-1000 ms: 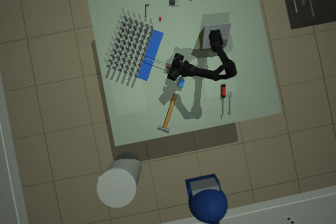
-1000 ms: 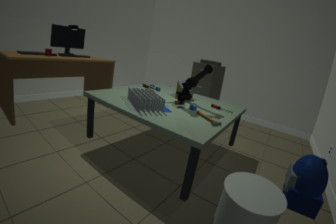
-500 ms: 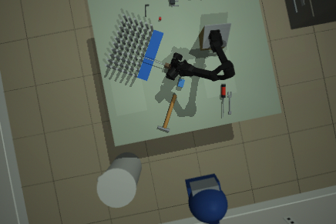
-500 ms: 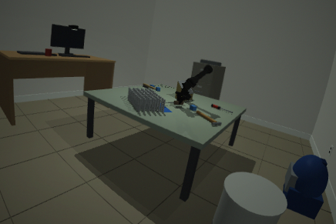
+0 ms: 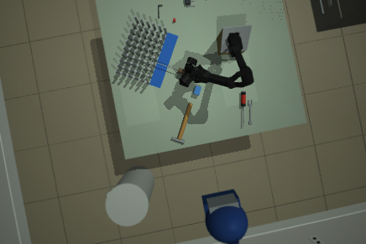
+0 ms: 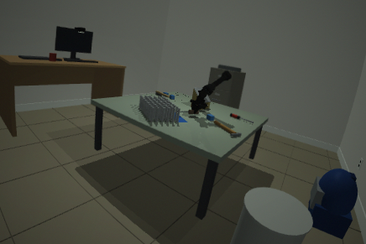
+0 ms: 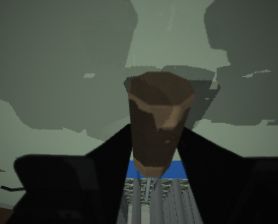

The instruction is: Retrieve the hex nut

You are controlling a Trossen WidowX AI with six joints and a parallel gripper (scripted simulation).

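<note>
Now: the blue taped strip 130 mm ahead of my gripper tip, 100 mm to the right of it and 30 mm below it. The rest, counted from my gripper tip: small red piece 40 mm ahead, 370 mm to the right, 20 mm below; wrench 440 mm behind, 310 mm to the left, 30 mm below.
</note>
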